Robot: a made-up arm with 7 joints. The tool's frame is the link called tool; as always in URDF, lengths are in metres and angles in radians. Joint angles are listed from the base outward.
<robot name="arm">
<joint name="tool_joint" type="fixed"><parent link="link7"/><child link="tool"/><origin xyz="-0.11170 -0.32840 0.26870" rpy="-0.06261 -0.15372 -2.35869"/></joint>
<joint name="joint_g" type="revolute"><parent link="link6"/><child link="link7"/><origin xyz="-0.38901 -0.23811 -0.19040" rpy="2.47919 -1.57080 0.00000"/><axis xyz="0 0 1"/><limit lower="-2.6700" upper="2.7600"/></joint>
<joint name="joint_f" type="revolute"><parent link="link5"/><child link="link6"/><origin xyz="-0.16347 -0.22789 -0.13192" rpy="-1.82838 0.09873 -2.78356"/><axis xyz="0 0 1"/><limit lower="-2.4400" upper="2.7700"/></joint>
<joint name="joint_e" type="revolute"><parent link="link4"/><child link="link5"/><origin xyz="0.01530 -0.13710 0.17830" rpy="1.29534 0.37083 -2.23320"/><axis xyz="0 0 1"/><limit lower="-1.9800" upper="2.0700"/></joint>
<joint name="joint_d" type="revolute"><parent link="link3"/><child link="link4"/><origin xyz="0.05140 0.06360 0.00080" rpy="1.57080 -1.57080 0.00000"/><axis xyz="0 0 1"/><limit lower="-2.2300" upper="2.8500"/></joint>
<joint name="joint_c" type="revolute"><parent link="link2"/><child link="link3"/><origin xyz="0.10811 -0.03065 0.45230" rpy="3.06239 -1.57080 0.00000"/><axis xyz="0 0 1"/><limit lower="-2.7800" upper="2.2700"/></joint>
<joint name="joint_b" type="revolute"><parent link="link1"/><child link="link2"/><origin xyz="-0.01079 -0.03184 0.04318" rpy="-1.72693 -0.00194 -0.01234"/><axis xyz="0 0 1"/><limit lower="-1.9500" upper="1.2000"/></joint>
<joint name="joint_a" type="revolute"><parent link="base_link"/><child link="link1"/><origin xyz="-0.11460 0.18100 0.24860" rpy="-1.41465 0.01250 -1.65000"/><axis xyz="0 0 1"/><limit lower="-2.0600" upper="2.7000"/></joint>
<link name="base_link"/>
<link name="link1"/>
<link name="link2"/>
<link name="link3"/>
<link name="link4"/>
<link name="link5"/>
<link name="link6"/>
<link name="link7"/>
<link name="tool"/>
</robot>
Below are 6 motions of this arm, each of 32 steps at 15 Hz.
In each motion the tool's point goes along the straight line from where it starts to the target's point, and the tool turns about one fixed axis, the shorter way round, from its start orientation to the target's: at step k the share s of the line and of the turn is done. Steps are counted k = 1, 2, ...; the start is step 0. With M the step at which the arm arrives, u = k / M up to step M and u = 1 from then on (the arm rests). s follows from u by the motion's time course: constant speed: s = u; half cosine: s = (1 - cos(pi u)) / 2; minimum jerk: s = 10 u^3 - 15 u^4 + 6 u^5.
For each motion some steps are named. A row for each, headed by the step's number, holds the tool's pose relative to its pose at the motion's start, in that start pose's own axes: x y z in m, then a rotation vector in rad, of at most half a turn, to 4 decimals.
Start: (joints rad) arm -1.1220 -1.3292 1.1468 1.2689 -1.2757 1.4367 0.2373
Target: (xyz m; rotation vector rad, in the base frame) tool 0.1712 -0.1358 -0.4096 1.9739 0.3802 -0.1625
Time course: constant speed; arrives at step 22
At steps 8, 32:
8: 0.1030 0.0226 -0.2830 0.4813 0.0164 -0.0625
32: 0.2832 0.0622 -0.7781 1.3237 0.0450 -0.1719

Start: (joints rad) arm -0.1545 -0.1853 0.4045 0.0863 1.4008 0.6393 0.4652
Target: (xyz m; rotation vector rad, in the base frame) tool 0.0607 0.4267 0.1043 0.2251 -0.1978 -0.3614
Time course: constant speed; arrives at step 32
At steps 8, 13, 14, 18, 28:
8: -0.0669 -0.0915 0.0410 0.3576 -0.0487 0.2318
13: -0.1088 -0.1488 0.0667 0.5811 -0.0791 0.3766
14: -0.1171 -0.1602 0.0718 0.6258 -0.0852 0.4056
18: -0.1506 -0.2060 0.0923 0.8046 -0.1095 0.5215
28: -0.2343 -0.3204 0.1436 1.2516 -0.1703 0.8112

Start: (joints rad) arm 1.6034 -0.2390 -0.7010 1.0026 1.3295 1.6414 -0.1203
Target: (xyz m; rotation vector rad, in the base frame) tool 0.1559 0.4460 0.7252 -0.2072 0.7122 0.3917
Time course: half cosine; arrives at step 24
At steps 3, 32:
3: 0.0080 -0.0157 -0.0046 0.0204 -0.0372 0.0563
32: 0.2108 -0.4136 -0.1217 0.5364 -0.9761 1.4793

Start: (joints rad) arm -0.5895 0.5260 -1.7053 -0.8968 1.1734 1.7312 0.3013
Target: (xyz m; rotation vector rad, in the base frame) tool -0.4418 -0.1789 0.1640 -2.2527 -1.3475 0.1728
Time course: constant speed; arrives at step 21
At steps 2, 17, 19, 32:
2: 0.0286 -0.0168 -0.0128 -0.0839 0.0230 0.1245
17: 0.2429 -0.1430 -0.1091 -0.7134 0.1958 1.0583
19: 0.2715 -0.1598 -0.1219 -0.7973 0.2189 1.1828
32: 0.3001 -0.1766 -0.1348 -0.8812 0.2419 1.3073

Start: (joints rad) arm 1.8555 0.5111 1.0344 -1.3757 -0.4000 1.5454 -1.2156
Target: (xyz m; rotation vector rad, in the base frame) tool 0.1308 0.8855 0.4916 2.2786 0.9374 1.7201
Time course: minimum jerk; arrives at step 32
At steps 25, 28, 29, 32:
25: -0.5721 0.4375 0.0693 -0.0508 -0.5230 0.8249
28: -0.6075 0.4646 0.0736 -0.0539 -0.5553 0.8759
29: -0.6130 0.4688 0.0743 -0.0544 -0.5603 0.8838
32: -0.6174 0.4721 0.0748 -0.0548 -0.5643 0.8902

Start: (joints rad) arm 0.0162 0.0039 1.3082 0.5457 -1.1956 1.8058 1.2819
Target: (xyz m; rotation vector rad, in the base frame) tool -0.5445 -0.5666 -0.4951 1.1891 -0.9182 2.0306
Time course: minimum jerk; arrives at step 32
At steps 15, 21, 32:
15: 0.0366 0.0783 0.1208 0.2599 0.2908 0.2124
21: 0.0642 0.1373 0.2118 0.4558 0.5101 0.3726
32: 0.0829 0.1773 0.2735 0.5885 0.6586 0.4811

